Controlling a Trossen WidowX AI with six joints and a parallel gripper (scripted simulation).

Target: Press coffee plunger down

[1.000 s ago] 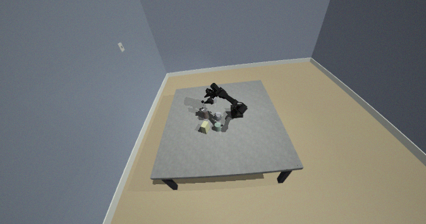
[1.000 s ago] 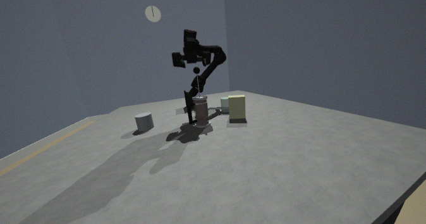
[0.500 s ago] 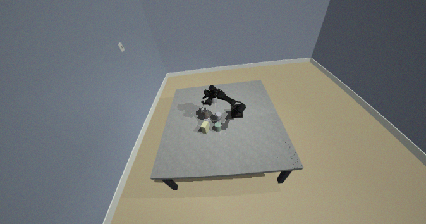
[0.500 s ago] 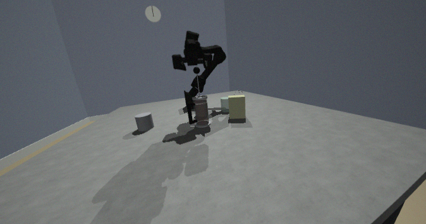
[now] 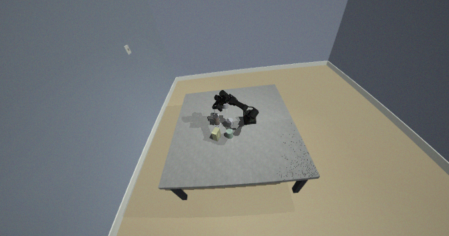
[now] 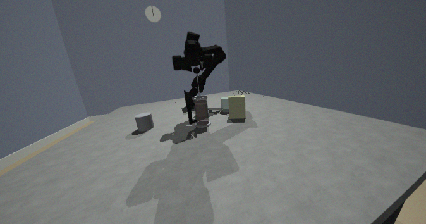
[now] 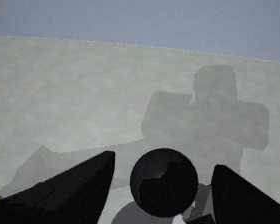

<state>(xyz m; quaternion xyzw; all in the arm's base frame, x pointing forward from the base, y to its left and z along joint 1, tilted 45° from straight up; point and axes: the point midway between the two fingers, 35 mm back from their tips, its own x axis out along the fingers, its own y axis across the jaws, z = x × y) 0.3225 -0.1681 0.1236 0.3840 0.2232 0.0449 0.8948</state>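
Right now my gripper tip is 130 mm above the coffee press and 10 mm to the left of it. From my gripper tip the other things lie so: yellow box: 200 mm below, 180 mm to the left, 10 mm ahead.
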